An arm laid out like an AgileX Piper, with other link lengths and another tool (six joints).
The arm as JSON. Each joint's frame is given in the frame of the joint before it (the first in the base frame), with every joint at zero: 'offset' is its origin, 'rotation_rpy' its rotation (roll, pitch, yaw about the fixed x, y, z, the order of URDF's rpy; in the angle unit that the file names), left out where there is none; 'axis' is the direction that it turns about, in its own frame. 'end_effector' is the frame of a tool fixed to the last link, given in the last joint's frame.
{
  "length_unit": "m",
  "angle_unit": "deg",
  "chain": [
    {
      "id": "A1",
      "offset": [
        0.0,
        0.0,
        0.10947
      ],
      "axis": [
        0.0,
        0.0,
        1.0
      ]
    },
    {
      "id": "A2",
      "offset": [
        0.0,
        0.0,
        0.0
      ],
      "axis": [
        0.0,
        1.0,
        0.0
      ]
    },
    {
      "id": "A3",
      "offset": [
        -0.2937,
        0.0,
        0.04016
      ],
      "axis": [
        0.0,
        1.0,
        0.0
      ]
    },
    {
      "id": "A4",
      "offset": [
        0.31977,
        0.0,
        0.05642
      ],
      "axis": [
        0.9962,
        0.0,
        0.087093
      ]
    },
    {
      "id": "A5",
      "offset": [
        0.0,
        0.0,
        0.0
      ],
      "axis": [
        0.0,
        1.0,
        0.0
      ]
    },
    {
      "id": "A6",
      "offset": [
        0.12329,
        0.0,
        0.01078
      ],
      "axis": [
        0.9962,
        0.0,
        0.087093
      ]
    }
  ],
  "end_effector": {
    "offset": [
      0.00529,
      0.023,
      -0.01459
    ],
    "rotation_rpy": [
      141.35,
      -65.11,
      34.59
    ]
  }
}
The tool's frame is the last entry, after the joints.
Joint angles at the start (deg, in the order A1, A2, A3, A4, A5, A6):
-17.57, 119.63, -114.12, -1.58, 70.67, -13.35
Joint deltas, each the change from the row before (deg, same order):
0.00, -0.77, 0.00, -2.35, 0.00, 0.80
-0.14, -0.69, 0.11, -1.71, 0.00, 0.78
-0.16, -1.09, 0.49, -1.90, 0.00, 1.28
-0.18, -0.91, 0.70, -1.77, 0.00, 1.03
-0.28, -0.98, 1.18, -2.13, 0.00, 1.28
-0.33, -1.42, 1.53, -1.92, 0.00, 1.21
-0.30, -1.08, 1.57, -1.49, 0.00, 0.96
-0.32, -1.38, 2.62, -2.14, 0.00, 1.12
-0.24, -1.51, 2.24, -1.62, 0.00, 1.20
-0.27, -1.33, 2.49, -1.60, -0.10, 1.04
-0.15, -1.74, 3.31, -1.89, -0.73, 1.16
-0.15, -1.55, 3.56, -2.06, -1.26, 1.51
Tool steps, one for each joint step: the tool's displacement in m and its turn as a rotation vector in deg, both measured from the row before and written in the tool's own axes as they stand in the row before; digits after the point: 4 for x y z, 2 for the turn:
-0.0046, 0.0048, -0.0052, -2.08, -0.38, 1.04
-0.0043, 0.0047, -0.0039, -1.42, -0.27, 1.10
-0.0061, 0.0049, -0.0049, -1.38, -0.32, 1.60
-0.0055, 0.0044, -0.0020, -1.23, -0.58, 1.28
-0.0065, 0.0049, 0.0008, -1.30, -1.08, 1.49
-0.0085, 0.0049, -0.0006, -1.18, -0.91, 1.49
-0.0067, 0.0031, 0.0022, -0.78, -1.05, 1.06
-0.0089, 0.0023, 0.0065, -1.13, -1.91, 0.95
-0.0087, 0.0019, 0.0031, -0.79, -1.24, 1.11
-0.0080, 0.0009, 0.0061, -0.78, -1.49, 0.79
-0.0088, -0.0006, 0.0073, -1.14, -1.24, 0.67
-0.0070, -0.0016, 0.0099, -1.23, -1.09, 0.77

